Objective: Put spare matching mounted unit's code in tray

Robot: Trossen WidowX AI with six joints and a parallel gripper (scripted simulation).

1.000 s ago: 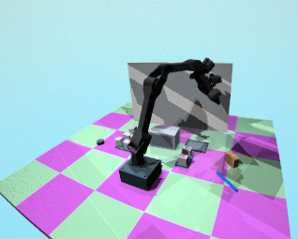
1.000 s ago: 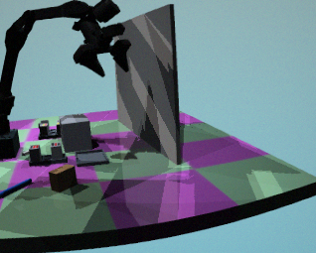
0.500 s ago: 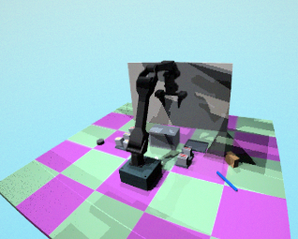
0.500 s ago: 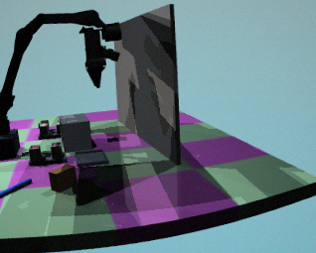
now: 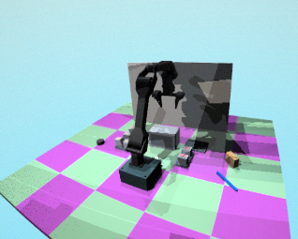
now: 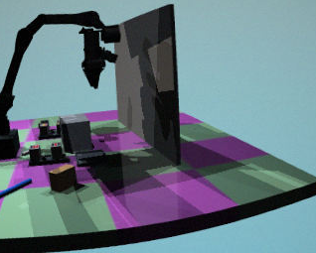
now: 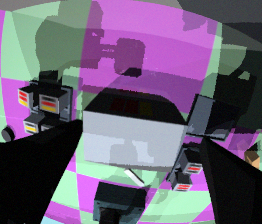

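My gripper tip is now 40 mm past the spare, 240 mm to the right of it and 150 mm above it. Also, from my gripper tip: dark tray 70 mm behind, 180 mm to the right, 200 mm below; wall panel 170 mm ahead, 10 mm to the right, 20 mm above; grey mounted unit 80 mm behind, 10 mm to the left, 150 mm below.
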